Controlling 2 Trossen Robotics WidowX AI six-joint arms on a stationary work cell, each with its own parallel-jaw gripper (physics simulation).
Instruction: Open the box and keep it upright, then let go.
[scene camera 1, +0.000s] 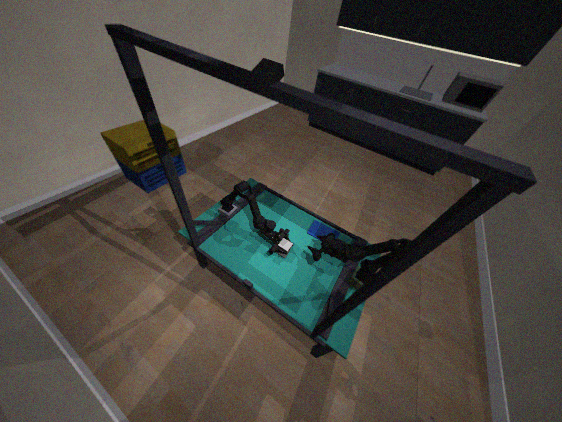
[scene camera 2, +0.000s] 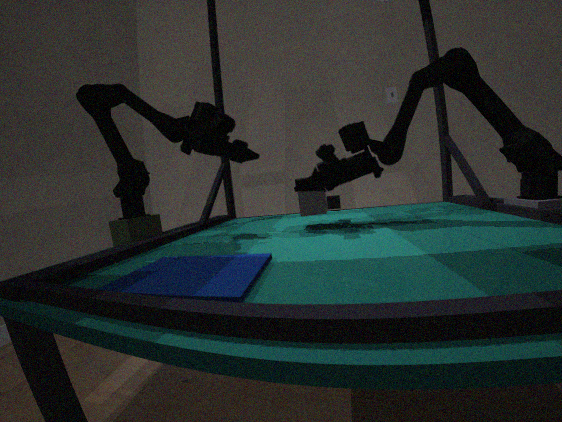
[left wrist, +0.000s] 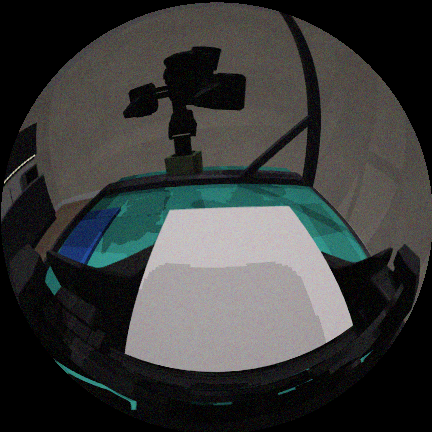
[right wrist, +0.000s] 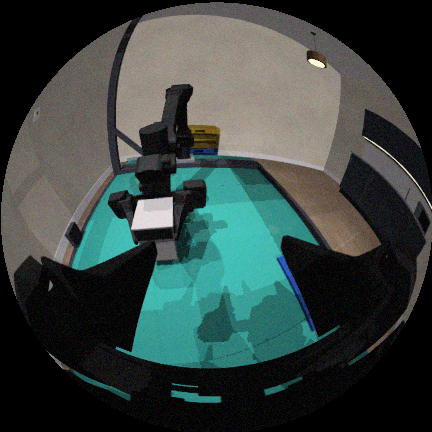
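Seen in the pictures: left gripper, between the fingertips: (scene camera 1: 290, 249) (scene camera 2: 296, 190) (left wrist: 229, 242); right gripper, between the fingertips: (scene camera 1: 312, 241) (scene camera 2: 250, 153) (left wrist: 154, 106) (right wrist: 219, 245); left arm's base, origin of its link: (scene camera 1: 227, 207) (scene camera 2: 539, 197) (right wrist: 183, 156); right arm's base, origin of its link: (scene camera 1: 362, 276) (scene camera 2: 134, 217) (left wrist: 183, 153).
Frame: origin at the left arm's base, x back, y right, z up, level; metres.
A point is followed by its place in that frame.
Note:
A box with a pale top (scene camera 1: 285, 244) @(z 0.094, x -0.534, y 0.076 m) (scene camera 2: 312, 203) (left wrist: 235, 320) (right wrist: 153, 212) @(z 0.094, x -0.537, y 0.073 m) is near the middle of the mat, top facing up. My left gripper (scene camera 1: 280, 243) (scene camera 2: 303, 185) @(z 0.065, x -0.571, y 0.075 m) is shut on it, one finger on each side. In scene camera 2 its underside looks slightly above the mat. In the right wrist view a dark band shows below the pale top, with a grey part (right wrist: 167, 251) @(z 0.026, x -0.564, y 0.060 m) under it; I cannot tell whether the lid is apart. My right gripper (scene camera 1: 312, 252) (scene camera 2: 257, 156) @(z 0.167, x -0.666, y 0.007 m) (left wrist: 154, 106) @(z 0.167, x -0.666, y 0.007 m) (right wrist: 219, 245) @(z 0.167, x -0.666, y 0.007 m) is open and empty, higher up and apart from the box.
A flat blue panel (scene camera 1: 322, 230) @(z -0.026, x -0.674, y -0.268 m) (scene camera 2: 190, 277) @(z -0.026, x -0.673, y -0.279 m) (left wrist: 90, 237) @(z -0.026, x -0.674, y -0.210 m) lies on the green mat (scene camera 1: 305, 290) @(z -0.034, x -0.766, y 0.199 m) (scene camera 2: 370, 280) @(z -0.034, x -0.450, y -0.279 m) near its edge, on the right gripper's side. Dark rails edge the mat. Frame posts (scene camera 1: 172, 185) @(z 0.496, x -0.054, y 0.361 m) (scene camera 2: 216, 60) @(z 0.654, x -0.892, y 0.360 m) rise at the sides. A small dark block (right wrist: 74, 234) @(z 0.000, x -0.478, y 0.355 m) sits on one rail.

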